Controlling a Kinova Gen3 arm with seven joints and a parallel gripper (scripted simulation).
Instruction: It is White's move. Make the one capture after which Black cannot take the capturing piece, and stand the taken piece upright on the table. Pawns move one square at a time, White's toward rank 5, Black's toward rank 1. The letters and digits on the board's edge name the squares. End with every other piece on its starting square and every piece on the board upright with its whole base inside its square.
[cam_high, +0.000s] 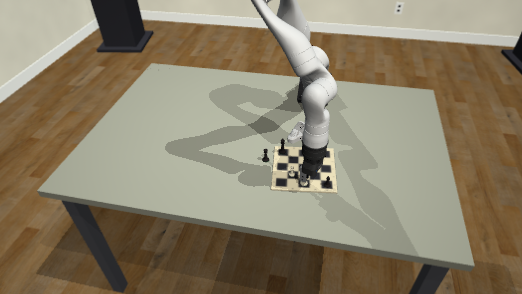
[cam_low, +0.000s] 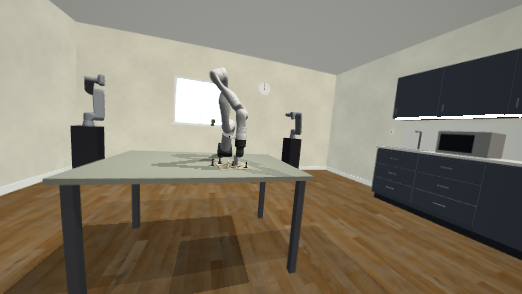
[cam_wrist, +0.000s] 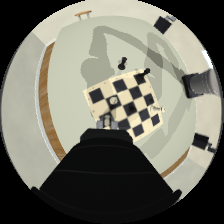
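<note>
My hand is 80 mm past the chessboard and 40 mm above it.
</note>
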